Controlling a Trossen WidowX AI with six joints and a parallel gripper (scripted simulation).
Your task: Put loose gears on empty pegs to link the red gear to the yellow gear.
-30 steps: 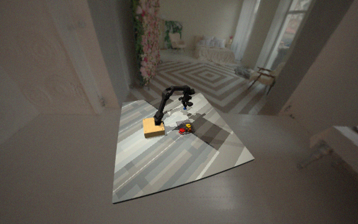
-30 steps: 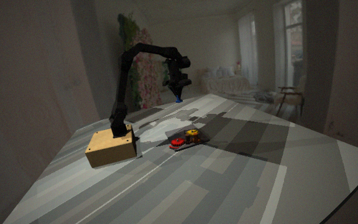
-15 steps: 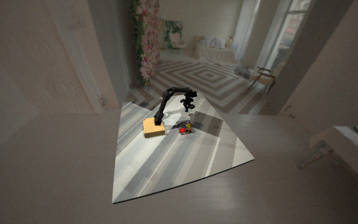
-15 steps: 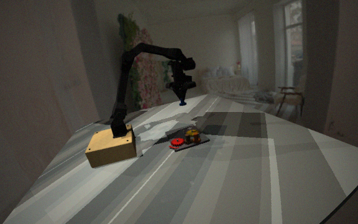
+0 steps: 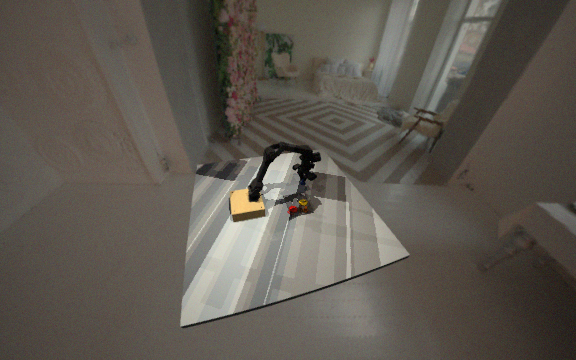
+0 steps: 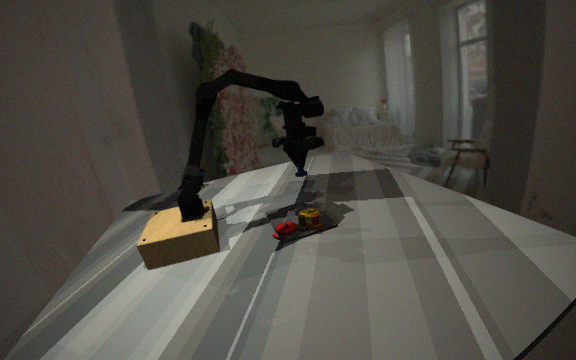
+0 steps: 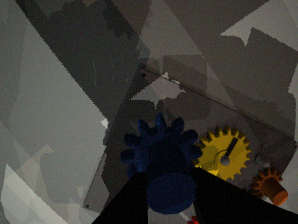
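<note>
The orange gear lies 20 mm behind my gripper tip, 170 mm to the right of it and 120 mm below it. Also, from my gripper tip: red gear 100 mm behind, 150 mm to the right, 130 mm below; then blue gear 10 mm below; then yellow gear 10 mm behind, 100 mm to the right, 130 mm below.
</note>
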